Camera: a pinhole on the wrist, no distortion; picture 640 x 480 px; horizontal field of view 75.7 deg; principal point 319.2 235.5 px. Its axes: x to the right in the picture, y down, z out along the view. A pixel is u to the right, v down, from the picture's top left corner.
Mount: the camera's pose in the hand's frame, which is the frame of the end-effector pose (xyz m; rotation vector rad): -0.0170 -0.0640 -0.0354 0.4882 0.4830 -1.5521
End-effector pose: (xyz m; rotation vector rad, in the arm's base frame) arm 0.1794 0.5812 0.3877 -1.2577 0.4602 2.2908
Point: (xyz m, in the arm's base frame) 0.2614 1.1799 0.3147
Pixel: 532.5 414.5
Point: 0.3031 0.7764 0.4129
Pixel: 599.3 214.9
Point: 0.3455 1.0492 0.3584
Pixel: 615.0 346.5
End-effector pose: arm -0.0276 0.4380 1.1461 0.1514 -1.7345 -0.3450
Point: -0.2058 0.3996 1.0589
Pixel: 71.0 191.2
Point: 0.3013 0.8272 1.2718
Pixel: behind the camera
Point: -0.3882 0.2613 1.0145
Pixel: 241.7 253.6
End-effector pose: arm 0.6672 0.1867 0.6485 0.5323 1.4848 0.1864
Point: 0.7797 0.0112 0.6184
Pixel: 233.5 192.9
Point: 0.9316 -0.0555 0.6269
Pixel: 181.3 184.3
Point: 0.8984 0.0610 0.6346
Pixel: 38.3 226.8
